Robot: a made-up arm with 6 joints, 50 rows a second.
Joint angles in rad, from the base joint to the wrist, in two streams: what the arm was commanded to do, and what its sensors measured. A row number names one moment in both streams.
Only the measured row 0 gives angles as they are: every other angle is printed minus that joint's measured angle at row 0.
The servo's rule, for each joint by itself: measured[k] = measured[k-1] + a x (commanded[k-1-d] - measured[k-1]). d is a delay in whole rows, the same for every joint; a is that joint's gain. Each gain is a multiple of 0.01, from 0.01 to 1. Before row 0 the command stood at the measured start. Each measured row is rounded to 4 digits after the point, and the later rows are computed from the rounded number. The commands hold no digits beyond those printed.
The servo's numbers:
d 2
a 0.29 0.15 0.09 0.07 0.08 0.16
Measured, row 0:
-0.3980, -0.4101, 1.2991, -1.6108, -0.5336, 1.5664
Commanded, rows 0 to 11:
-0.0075, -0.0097, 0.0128, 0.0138, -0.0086, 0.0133
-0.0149, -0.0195, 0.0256, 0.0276, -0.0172, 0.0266
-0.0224, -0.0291, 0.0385, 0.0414, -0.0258, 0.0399
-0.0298, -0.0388, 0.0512, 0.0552, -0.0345, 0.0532
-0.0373, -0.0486, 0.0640, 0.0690, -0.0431, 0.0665
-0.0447, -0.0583, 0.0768, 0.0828, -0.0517, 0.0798
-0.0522, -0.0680, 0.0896, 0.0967, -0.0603, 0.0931
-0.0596, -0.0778, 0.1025, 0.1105, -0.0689, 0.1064
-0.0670, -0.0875, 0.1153, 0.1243, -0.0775, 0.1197
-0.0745, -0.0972, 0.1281, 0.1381, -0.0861, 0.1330
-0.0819, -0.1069, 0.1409, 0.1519, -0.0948, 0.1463
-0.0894, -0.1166, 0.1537, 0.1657, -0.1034, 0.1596
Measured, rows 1 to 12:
0.0000, 0.0000, 0.0000, 0.0000, 0.0000, 0.0000
0.0000, 0.0000, 0.0000, 0.0000, 0.0000, 0.0000
-0.0022, -0.0015, 0.0012, 0.0010, -0.0007, 0.0021
-0.0059, -0.0042, 0.0034, 0.0029, -0.0020, 0.0060
-0.0107, -0.0079, 0.0066, 0.0056, -0.0039, 0.0114
-0.0162, -0.0125, 0.0106, 0.0091, -0.0063, 0.0181
-0.0223, -0.0179, 0.0154, 0.0133, -0.0092, 0.0258
-0.0288, -0.0240, 0.0209, 0.0182, -0.0126, 0.0344
-0.0356, -0.0306, 0.0271, 0.0237, -0.0164, 0.0438
-0.0426, -0.0377, 0.0339, 0.0298, -0.0206, 0.0538
-0.0497, -0.0452, 0.0412, 0.0364, -0.0252, 0.0643
-0.0569, -0.0530, 0.0490, 0.0435, -0.0301, 0.0753

